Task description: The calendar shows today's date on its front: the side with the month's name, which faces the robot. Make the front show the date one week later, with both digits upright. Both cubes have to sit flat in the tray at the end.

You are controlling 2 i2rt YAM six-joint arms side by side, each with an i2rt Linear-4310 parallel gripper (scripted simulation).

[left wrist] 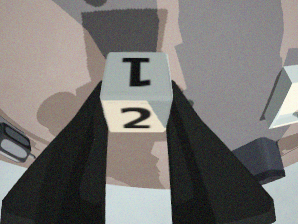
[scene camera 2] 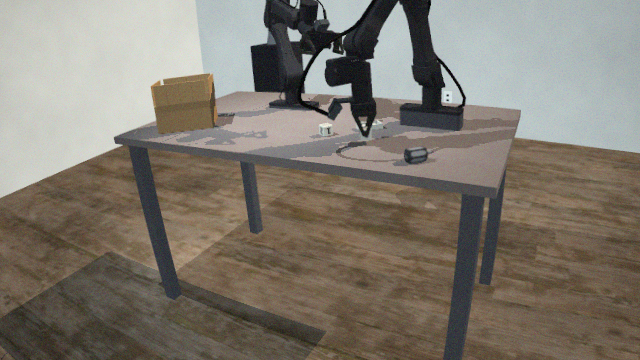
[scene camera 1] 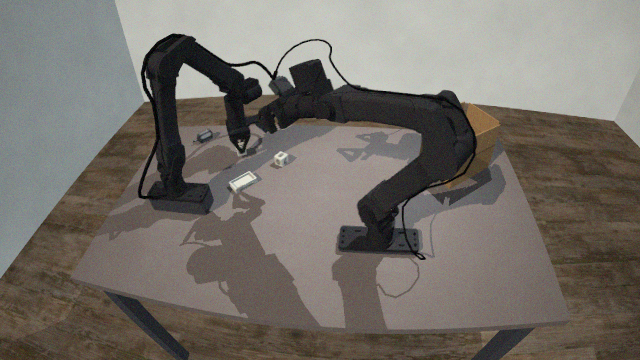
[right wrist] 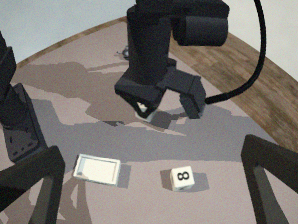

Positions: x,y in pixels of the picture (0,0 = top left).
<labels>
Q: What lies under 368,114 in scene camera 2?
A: My left gripper.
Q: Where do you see an arm base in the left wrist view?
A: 260,155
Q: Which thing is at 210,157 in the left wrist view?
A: My left gripper.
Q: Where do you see a white calendar tray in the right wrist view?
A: At 98,170
</labels>
